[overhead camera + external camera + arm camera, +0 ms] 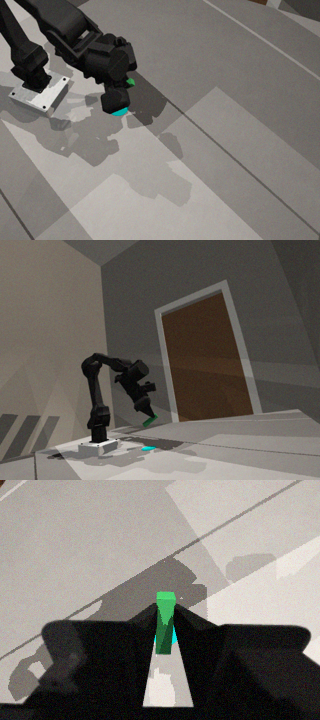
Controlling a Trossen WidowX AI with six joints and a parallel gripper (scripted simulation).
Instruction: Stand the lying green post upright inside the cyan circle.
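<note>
Now: the cyan circle 120 mm below my gripper tip, 40 mm behind it and 10 mm to the right of it. From my gripper tip the other things lie so: green post (20 mm behind, 10 mm to the right, 10 mm below).
</note>
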